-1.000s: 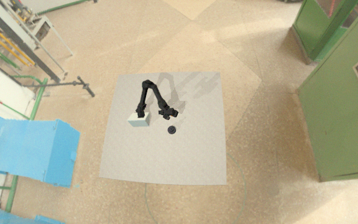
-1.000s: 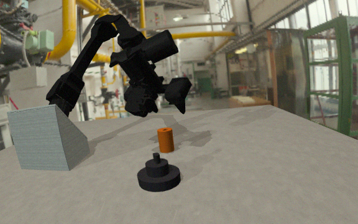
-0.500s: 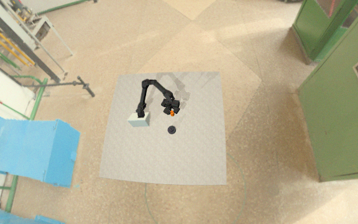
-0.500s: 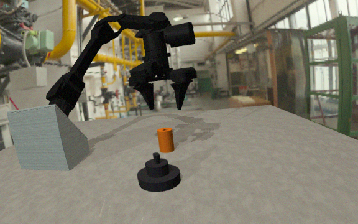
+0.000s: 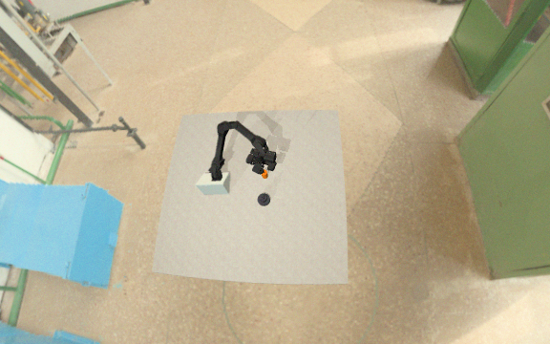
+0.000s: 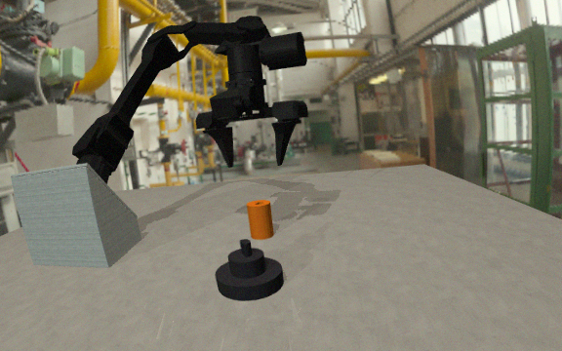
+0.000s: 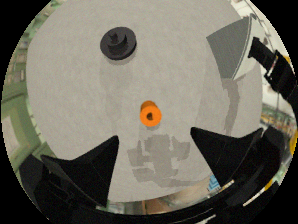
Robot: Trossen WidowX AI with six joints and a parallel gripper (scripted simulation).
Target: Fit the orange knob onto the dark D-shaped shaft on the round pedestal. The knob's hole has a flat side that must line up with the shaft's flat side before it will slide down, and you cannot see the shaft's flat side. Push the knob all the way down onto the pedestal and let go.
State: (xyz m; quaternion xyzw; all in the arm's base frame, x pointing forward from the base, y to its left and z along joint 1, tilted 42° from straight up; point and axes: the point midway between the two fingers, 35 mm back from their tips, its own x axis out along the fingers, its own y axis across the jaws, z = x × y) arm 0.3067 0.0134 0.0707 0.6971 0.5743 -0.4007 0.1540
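Right now the orange knob is 90 mm below my gripper tip. Also, from my gripper tip: dark round pedestal: 10 mm behind, 180 mm to the right, 90 mm below.
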